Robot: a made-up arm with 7 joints.
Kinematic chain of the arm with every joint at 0, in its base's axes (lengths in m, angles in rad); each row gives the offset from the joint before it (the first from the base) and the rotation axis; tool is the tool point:
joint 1: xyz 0 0 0 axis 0 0.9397 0.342
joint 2: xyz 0 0 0 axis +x
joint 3: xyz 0 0 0 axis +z
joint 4: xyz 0.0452 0 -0.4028 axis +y
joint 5: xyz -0.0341 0 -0.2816 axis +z
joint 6: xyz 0 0 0 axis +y
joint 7: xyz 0 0 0 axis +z
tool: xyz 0 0 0
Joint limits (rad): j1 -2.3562..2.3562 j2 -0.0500..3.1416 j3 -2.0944..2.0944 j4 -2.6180..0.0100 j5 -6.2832..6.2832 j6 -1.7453..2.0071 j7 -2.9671..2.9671
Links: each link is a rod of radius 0.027 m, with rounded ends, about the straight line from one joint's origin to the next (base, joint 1, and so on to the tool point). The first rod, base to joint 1, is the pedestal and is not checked.
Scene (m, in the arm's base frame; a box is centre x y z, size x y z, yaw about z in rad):
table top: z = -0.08
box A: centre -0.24 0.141 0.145 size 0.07 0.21 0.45 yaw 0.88
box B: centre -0.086 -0.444 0 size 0.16 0.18 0.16 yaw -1.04
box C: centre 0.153 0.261 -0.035 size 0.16 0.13 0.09 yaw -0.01
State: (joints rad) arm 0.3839 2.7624 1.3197 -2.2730 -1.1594 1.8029 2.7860
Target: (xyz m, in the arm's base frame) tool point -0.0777 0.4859 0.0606
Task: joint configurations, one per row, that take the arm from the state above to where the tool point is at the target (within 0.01 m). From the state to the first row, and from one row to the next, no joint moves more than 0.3 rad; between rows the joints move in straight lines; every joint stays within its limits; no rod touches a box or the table.
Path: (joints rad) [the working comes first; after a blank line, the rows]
Joints at the target: 1.2964 2.4085 -1.3109 -1.7985 -1.1594 1.8029 2.7860
Straight joint move there: touches box C, the table top.

1: 0.3992 2.8053 1.0357 -2.2705 -1.1310 1.8360 2.7557
2: 0.4144 2.8483 0.7518 -2.2681 -1.1026 1.8692 2.7254
3: 0.4297 2.8912 0.4678 -2.2656 -1.0743 1.9023 2.6951
4: 0.4450 2.9342 0.1838 -2.2632 -1.0459 1.9355 2.6648
5: 0.4603 2.9771 -0.1002 -2.2607 -1.0175 1.9686 2.6344
6: 0.4755 3.0201 -0.3841 -2.2583 -0.9891 2.0017 2.6041
7: 0.5729 3.0606 -0.6758 -2.3782 -0.9015 2.0035 2.4327
8: 0.6703 3.1011 -0.9675 -2.4981 -0.8138 2.0053 2.2612
9: 0.7677 3.1416 -1.2591 -2.6180 -0.7261 2.0071 2.0897
10: 0.9439 2.8972 -1.2764 -2.3448 -0.8705 1.9390 2.3218
11: 1.1202 2.6529 -1.2936 -2.0716 -1.0150 1.8710 2.5539
12: 1.2964 2.4085 -1.3109 -1.7985 -1.1594 1.8029 2.7860

